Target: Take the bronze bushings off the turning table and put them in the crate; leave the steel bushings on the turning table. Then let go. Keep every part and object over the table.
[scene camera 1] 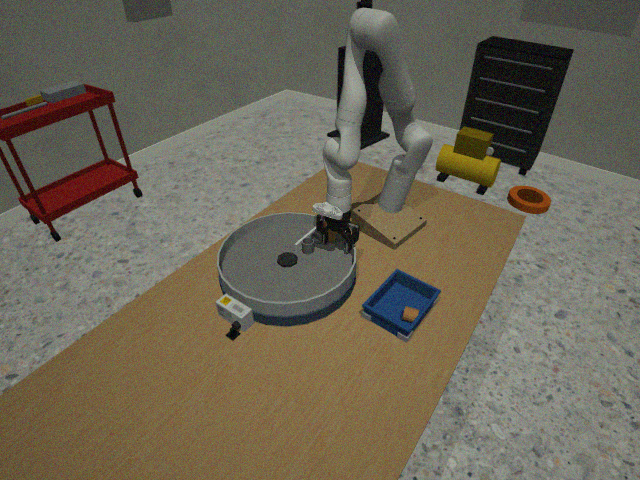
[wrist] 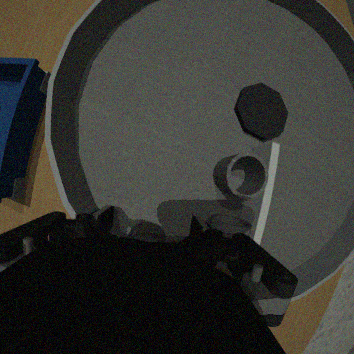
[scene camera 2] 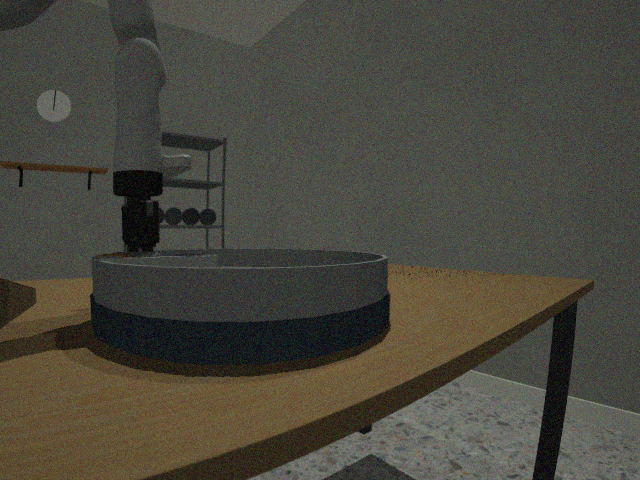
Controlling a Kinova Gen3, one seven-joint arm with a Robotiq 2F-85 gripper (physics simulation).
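Places are measured from the arm's base along level axes (x ahead, y left, z up), in millimetres.
Where they show: gripper, between the fingertips: [scene camera 1: 336,246] [wrist: 151,220]; arm's base, origin of its link: [scene camera 1: 389,204].
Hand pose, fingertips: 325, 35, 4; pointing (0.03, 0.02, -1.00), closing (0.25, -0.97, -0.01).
Things, the pixels of their top centre, and the offset from my fingertips, as dx, dy, dz. "*": a spot on its surface instead.
- steel bushing, centre of its top: [wrist: 247,175] [scene camera 1: 307,241] +70, -58, +29
- bronze bushing, centre of its top: [scene camera 1: 411,310] +32, +318, -19
- blue crate, centre of its top: [scene camera 1: 402,297] +18, +275, -12
- pale thin bar, a spot on its surface: [wrist: 267,195] [scene camera 1: 304,236] * +61, -84, +27
- dark hub, centre of its top: [wrist: 263,109] [scene camera 1: 287,258] +149, -67, -1
- white sensor box, a spot on its surface: [scene camera 1: 235,311] * +387, -3, -3
My gripper [scene camera 1: 336,246] [scene camera 2: 140,250] [wrist: 151,220] is open, pointing down with its fingertips low inside the near-base rim of the grey turning table [scene camera 1: 289,308] [scene camera 2: 232,294] [wrist: 150,110]. A steel bushing [scene camera 1: 308,245] [wrist: 262,175] stands upright on the turning table, beside the fingers. A brownish patch shows between the fingers in scene camera 1; whether it is a bronze bushing I cannot tell. Grey round shapes by the fingertips in the wrist view are partly hidden and too dark to name. A bronze bushing [scene camera 1: 410,313] lies in a corner of the blue crate [scene camera 1: 381,321] [wrist: 22,117].
A pale thin bar [scene camera 1: 305,236] [wrist: 267,195] runs from near the dark hub [scene camera 1: 287,259] [wrist: 261,112] toward the rim. A white sensor box [scene camera 1: 235,311] stands against the turning table's outer side. The arm's wooden base block [scene camera 1: 395,224] is behind the gripper.
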